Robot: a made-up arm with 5 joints.
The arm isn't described. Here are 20 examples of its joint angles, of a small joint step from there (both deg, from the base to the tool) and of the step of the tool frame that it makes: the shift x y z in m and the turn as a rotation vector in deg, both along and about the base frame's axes.
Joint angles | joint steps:
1: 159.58 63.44 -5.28 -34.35 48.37 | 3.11 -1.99 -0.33 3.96 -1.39
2: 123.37 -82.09 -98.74 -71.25 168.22 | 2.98 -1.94 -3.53 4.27 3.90
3: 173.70 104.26 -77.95 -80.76 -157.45 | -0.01 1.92 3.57 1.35 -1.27
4: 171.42 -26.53 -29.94 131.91 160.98 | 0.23 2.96 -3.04 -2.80 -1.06
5: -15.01 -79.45 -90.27 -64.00 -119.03 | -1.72 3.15 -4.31 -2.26 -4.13
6: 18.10 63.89 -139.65 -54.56 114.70 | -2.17 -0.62 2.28 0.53 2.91
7: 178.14 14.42 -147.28 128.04 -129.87 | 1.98 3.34 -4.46 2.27 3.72
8: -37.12 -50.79 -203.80 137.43 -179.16 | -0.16 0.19 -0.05 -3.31 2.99
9: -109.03 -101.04 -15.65 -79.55 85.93 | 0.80 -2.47 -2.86 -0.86 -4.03
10: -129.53 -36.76 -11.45 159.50 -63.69 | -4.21 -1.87 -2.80 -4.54 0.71
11: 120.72 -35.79 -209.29 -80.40 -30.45 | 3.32 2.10 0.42 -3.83 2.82
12: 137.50 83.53 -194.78 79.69 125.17 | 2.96 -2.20 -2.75 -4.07 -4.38
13: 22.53 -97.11 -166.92 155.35 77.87 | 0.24 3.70 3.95 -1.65 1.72
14: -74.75 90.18 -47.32 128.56 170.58 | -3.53 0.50 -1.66 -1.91 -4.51
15: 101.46 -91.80 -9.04 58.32 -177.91 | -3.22 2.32 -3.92 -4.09 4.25
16: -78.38 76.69 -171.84 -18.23 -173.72 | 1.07 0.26 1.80 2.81 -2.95
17: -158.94 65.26 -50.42 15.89 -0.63 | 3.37 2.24 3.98 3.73 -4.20
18: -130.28 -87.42 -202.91 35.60 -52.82 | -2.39 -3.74 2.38 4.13 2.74
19: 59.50 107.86 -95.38 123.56 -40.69 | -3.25 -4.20 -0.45 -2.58 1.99
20: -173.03 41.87 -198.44 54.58 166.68 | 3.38 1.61 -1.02 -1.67 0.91
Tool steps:
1: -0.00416 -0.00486 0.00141 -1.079 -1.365 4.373
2: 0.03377 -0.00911 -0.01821 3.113 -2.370 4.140
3: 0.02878 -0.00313 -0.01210 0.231 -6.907 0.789
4: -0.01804 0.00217 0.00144 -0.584 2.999 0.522
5: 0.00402 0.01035 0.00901 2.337 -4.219 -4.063
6: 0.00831 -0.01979 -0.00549 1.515 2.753 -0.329
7: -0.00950 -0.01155 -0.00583 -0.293 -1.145 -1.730
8: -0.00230 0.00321 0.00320 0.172 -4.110 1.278
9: 0.00469 0.02109 -0.00205 -6.289 0.712 -3.005
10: -0.00581 -0.00375 0.00189 -6.432 6.629 -3.997
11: 0.01046 0.02367 0.01591 1.948 -0.626 0.978
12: -0.01288 -0.02904 0.04310 7.868 5.110 6.497
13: 0.00766 0.00092 0.04866 -0.781 6.175 0.705
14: -0.00480 -0.00224 -0.00870 -2.801 -1.487 -7.970
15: 0.00270 0.00040 0.02707 5.088 3.955 -6.204
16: 0.01273 -0.00681 -0.01440 4.179 3.719 0.014
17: 0.04445 0.00206 -0.00899 1.583 -10.125 6.776
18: 0.01951 -0.01493 -0.01970 3.814 0.133 -1.604
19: 0.02477 0.02012 0.00869 5.341 -5.089 -1.902
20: -0.00317 -0.02066 -0.00595 -1.041 0.934 3.577
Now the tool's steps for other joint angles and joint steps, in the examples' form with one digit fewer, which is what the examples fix.
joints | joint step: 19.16 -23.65 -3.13 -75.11 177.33 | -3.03 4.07 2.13 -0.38 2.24
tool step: 0.0059 -0.0072 -0.0194 0.35 6.22 -2.68
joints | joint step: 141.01 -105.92 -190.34 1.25 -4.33 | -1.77 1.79 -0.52 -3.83 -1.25
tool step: -0.0100 -0.0132 0.0119 0.78 2.68 -1.22
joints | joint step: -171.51 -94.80 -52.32 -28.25 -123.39 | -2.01 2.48 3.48 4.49 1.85
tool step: -0.0400 -0.0131 0.0091 1.05 -10.40 -0.18
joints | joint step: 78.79 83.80 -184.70 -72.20 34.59 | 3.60 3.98 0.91 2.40 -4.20
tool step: -0.0280 0.0209 -0.0359 -7.31 0.43 -0.54
